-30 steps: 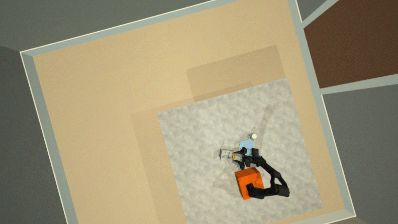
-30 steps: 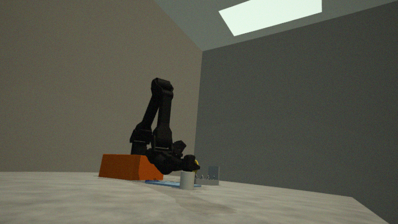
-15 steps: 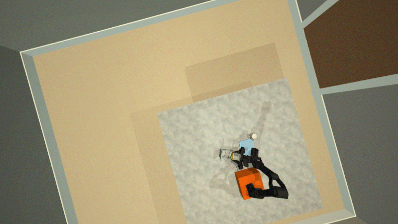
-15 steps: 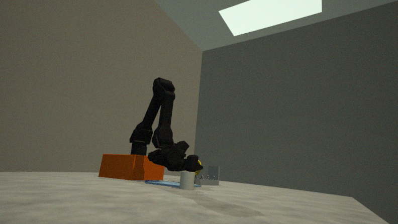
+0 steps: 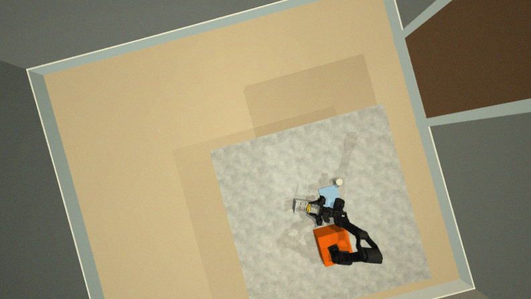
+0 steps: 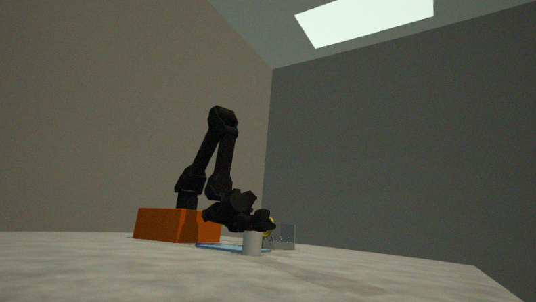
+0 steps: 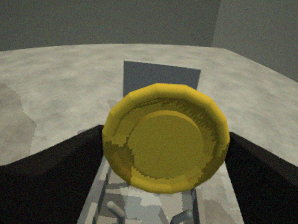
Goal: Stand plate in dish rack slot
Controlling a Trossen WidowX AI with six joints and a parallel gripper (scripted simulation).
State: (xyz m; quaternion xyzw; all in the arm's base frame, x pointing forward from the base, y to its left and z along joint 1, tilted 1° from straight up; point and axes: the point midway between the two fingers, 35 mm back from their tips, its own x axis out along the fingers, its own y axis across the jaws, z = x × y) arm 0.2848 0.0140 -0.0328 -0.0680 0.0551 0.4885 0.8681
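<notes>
My gripper tip is 4 cm above the grey dish rack, 2 cm to the right of it and 1 cm short of it. From my gripper tip the other things lie so: yellow plate 1 cm to the right; then blue spoon 18 cm to the right, 12 cm behind, 6 cm below; then light blue mat 18 cm to the right, 6 cm below, 2 cm behind.
</notes>
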